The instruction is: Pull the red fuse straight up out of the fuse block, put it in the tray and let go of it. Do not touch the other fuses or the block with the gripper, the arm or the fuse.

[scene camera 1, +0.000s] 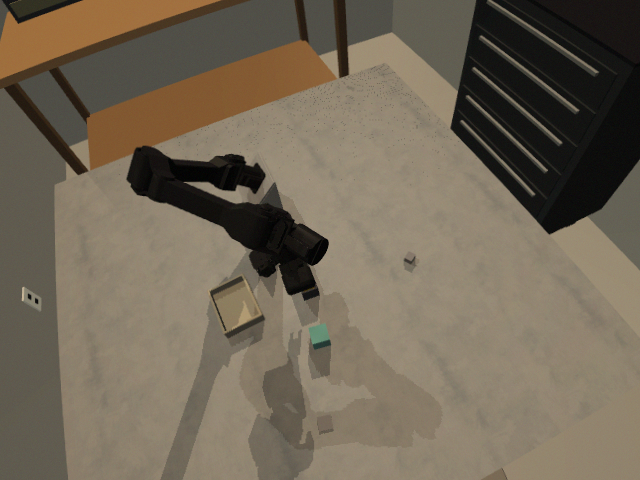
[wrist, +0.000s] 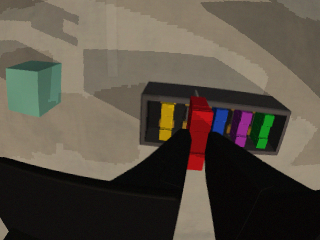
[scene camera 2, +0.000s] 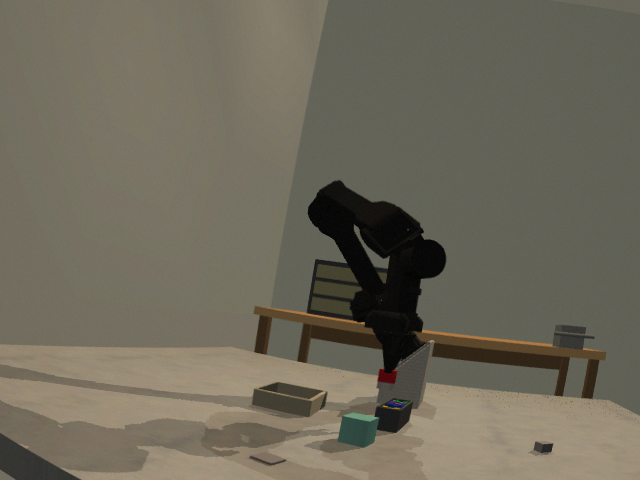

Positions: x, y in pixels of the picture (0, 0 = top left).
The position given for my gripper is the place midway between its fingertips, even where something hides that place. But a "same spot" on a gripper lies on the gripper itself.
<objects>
my gripper: scene camera 1; wrist; scene camera 2 388, 373
same spot on tan tray: (scene camera 2: 304, 401) = (scene camera 1: 258, 317)
same spot on my gripper: (wrist: 149, 193) = (scene camera 1: 278, 265)
</objects>
